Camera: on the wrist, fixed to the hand. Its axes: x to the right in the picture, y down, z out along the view.
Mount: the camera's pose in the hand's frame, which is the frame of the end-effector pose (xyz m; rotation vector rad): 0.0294 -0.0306 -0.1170 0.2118 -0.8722 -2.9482
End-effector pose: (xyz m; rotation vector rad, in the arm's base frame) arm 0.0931 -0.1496 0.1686 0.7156 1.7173 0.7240
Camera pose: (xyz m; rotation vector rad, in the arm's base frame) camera -0.0301 -0.1598 0.1540 -1.3567 0.4305 -1.5630
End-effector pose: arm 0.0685 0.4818 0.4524 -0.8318 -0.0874 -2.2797
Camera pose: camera -0.0305 0.4543 0.3821 0.4309 0.9954 0.5690
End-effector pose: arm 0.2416 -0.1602 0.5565 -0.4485 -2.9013 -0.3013
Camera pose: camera 0.2226 -0.2073 0.6701 -2.3426 0.5355 -0.0415
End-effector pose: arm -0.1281 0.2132 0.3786 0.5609 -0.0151 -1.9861
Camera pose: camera -0.1188 0.2295 0.2556 0.3989 -0.0451 1.2497
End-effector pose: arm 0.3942 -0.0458 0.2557 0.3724 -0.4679 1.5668
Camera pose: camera 0.4288 0.0397 0.1721 1.0275 0.0237 -1.5003
